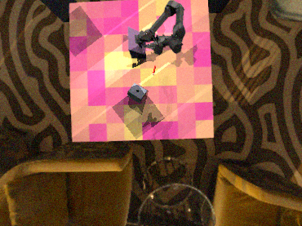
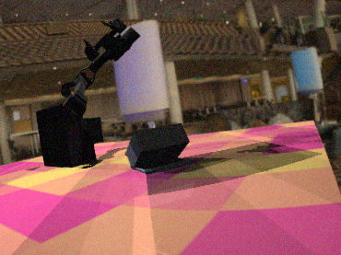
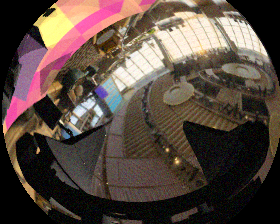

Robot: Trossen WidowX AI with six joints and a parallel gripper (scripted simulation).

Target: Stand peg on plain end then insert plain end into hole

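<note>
The red peg lies 70 mm ahead of my gripper tip, 80 mm to the left of it and 460 mm below it. Round my gripper tip: grey sloped panel: 250 mm ahead, 70 mm to the right, 410 mm below.
</note>
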